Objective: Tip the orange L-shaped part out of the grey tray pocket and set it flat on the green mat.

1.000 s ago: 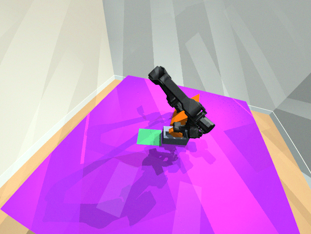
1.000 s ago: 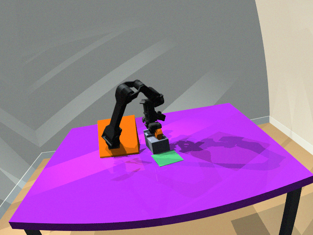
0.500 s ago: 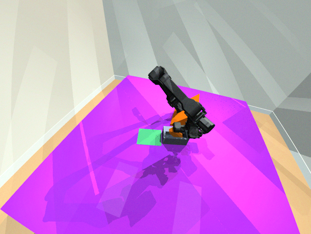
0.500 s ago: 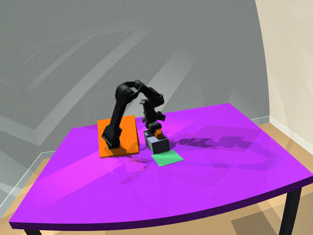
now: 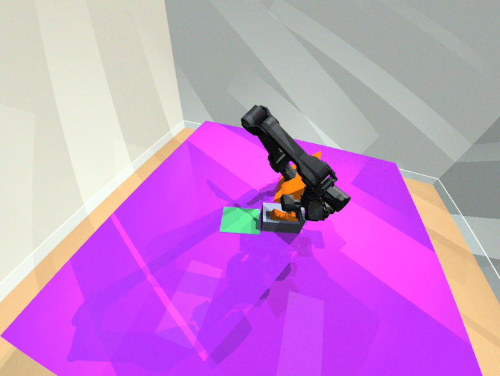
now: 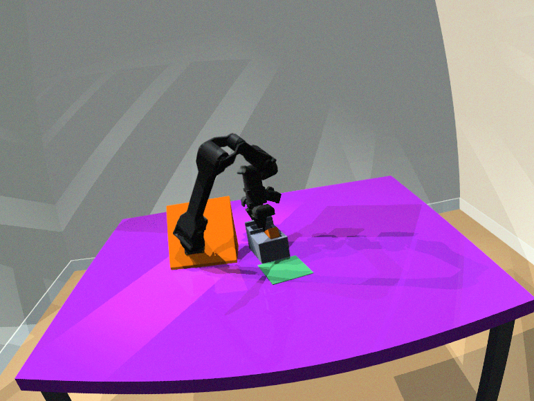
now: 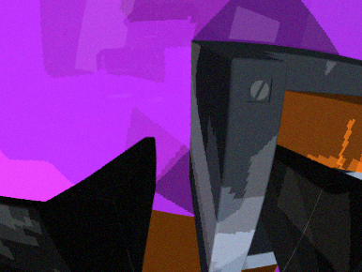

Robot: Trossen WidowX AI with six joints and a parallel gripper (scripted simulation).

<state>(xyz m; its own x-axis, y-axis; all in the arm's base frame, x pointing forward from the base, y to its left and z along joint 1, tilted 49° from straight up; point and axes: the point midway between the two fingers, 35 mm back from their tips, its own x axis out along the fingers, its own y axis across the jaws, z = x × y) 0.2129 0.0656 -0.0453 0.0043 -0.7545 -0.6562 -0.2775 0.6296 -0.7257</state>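
My gripper tip is 5 cm to the left of the orange L-shaped part and 1 cm short of it. The rest, counted from my gripper tip: green mat: 22 cm to the right, 6 cm below, 6 cm ahead.
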